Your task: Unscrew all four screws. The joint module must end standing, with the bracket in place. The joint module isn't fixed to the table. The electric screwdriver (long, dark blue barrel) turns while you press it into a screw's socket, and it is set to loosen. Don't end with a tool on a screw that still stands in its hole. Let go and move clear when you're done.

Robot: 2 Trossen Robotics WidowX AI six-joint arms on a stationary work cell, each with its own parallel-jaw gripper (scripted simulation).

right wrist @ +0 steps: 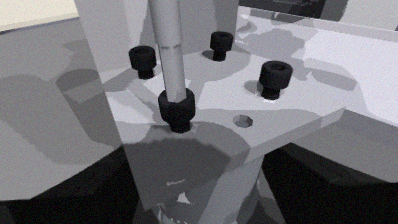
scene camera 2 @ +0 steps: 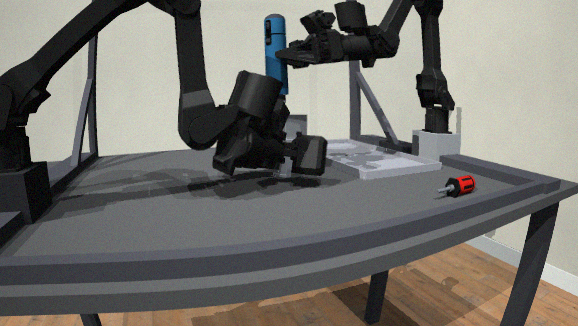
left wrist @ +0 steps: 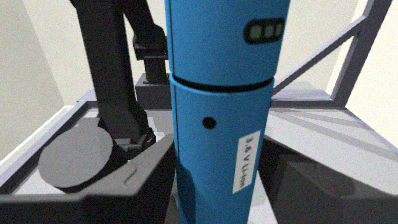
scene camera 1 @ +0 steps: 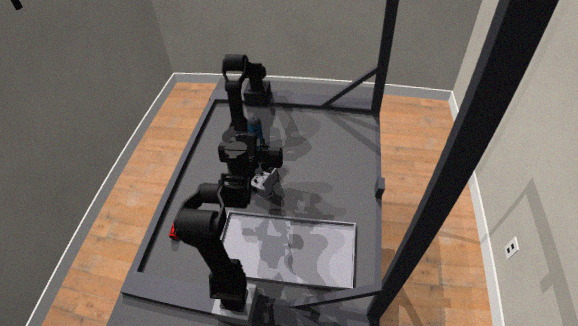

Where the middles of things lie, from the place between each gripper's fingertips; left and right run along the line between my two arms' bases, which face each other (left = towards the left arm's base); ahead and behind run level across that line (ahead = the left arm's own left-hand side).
Right now my right hand [scene camera 2: 290, 158] is 20 mm past the bracket [right wrist: 164, 164], 20 mm to the right of it and 30 mm below it. Round my right hand: shallow pale tray [scene camera 1: 298, 251] (90 mm behind, 250 mm to the left, 30 mm below).
I see my left gripper 1 cm past the bracket, 1 cm to the right of it and 16 cm above it. From my left hand the other things lie so: shallow pale tray 8 cm behind, 23 cm to the left, 22 cm below.
